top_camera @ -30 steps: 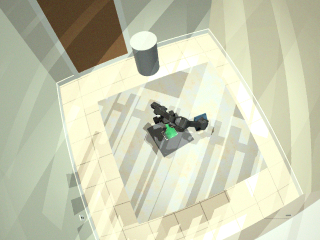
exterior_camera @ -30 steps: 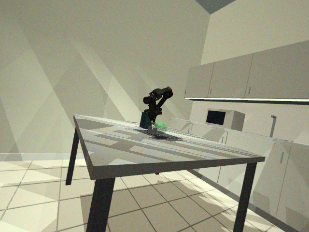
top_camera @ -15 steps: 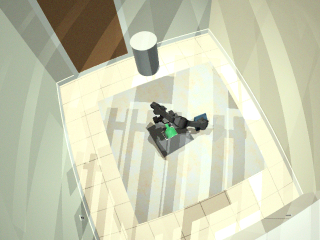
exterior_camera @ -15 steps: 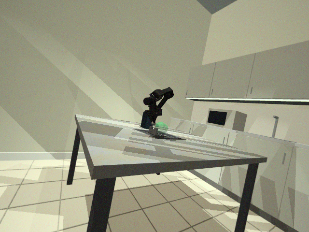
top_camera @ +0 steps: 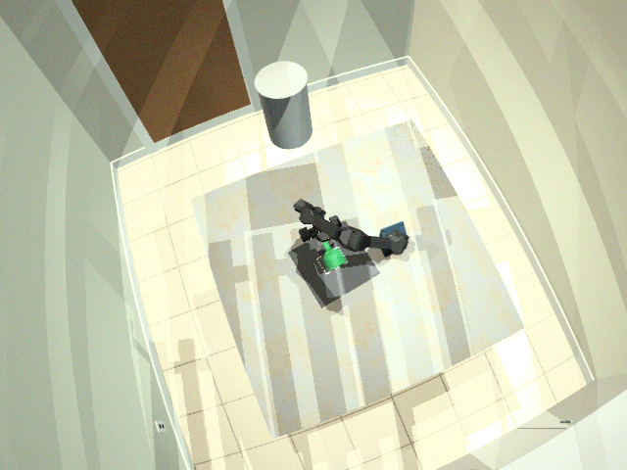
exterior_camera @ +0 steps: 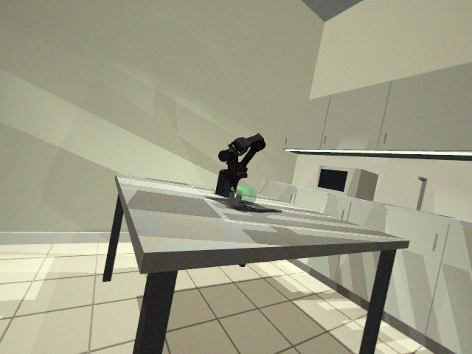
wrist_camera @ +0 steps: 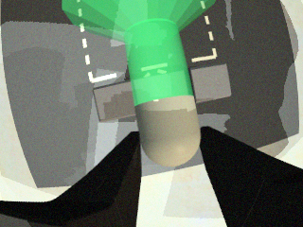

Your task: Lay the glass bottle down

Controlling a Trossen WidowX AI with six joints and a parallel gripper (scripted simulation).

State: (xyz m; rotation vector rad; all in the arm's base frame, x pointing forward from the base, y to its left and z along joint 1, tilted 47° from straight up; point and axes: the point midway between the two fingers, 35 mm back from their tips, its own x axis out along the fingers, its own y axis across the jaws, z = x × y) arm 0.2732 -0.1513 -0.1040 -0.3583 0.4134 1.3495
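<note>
Right now my gripper tip is 50 mm to the right of the green glass bottle and 10 mm above it. From my gripper tip the other things lie so: dark grey mat: 100 mm to the left, 80 mm below.
</note>
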